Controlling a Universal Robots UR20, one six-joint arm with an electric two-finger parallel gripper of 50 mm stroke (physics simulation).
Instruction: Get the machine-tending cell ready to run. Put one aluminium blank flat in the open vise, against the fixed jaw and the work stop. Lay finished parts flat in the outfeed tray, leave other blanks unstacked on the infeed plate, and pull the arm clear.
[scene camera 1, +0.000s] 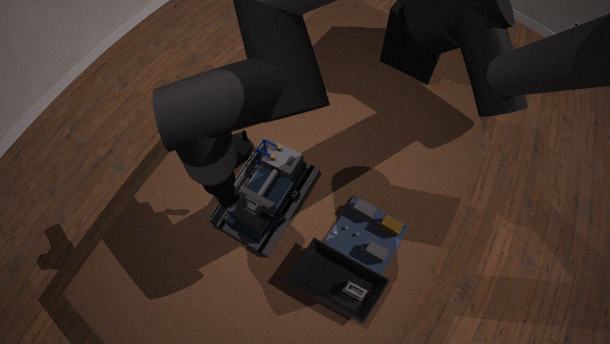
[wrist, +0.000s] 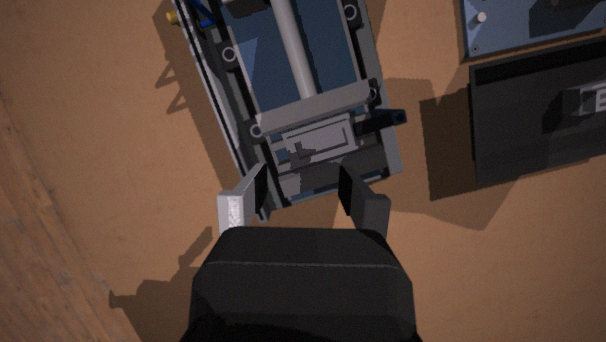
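Pixels of known places: gripper, fingertip midpoint: (scene camera 1: 236, 198) (wrist: 303, 179); arm's base, origin of the base link: (scene camera 1: 423, 26).
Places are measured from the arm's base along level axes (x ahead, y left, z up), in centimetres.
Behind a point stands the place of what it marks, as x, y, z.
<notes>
The vise (scene camera 1: 300, 200) @[80.1, -2.2, -16.1] (wrist: 331, 50) @[83.7, -7.2, -12.0] holds a grey part with a rectangular pocket (scene camera 1: 251, 204) @[91.1, -9.7, -8.0] (wrist: 320, 137) @[91.2, -10.1, -7.9], lying between the moving jaw (wrist: 315, 107) and the fixed jaw (wrist: 327, 172). The dark work stop (wrist: 382, 123) @[91.1, -4.5, -8.4] is at its right end in the wrist view. My gripper (wrist: 303, 179) @[93.2, -12.1, -3.4] is open and empty, above the fixed-jaw end of the vise; its fingertips are hard to make out in the scene view. Another pocketed part (scene camera 1: 355, 290) @[93.9, 24.8, -14.7] (wrist: 585, 101) @[94.1, 22.2, -14.5] lies in the black outfeed tray (scene camera 1: 317, 277) @[95.8, 14.2, -16.8] (wrist: 520, 150) @[99.2, 15.6, -16.3]. Two grey blanks (scene camera 1: 365, 208) @[73.0, 14.4, -13.7] (scene camera 1: 377, 251) @[81.8, 23.8, -13.6] stand apart on the blue infeed plate (scene camera 1: 369, 235) @[77.7, 19.5, -17.2] (wrist: 495, 41) @[85.3, 13.2, -17.2].
A yellow block (scene camera 1: 390, 225) @[73.4, 23.1, -13.6] is on the infeed plate, near small pins (scene camera 1: 346, 227) @[79.6, 12.7, -16.4] (wrist: 480, 17) @[82.6, 10.8, -16.4]. Blue hoses (scene camera 1: 270, 143) @[74.2, -16.3, -7.2] (wrist: 200, 10) @[77.9, -18.4, -11.3] rise beside the vise's cylinder block (scene camera 1: 285, 160) @[75.6, -10.2, -8.5]. The tray's raised walls adjoin the plate. The dark arm (scene camera 1: 215, 105) @[94.1, -7.0, 37.2] reaches over the vise.
</notes>
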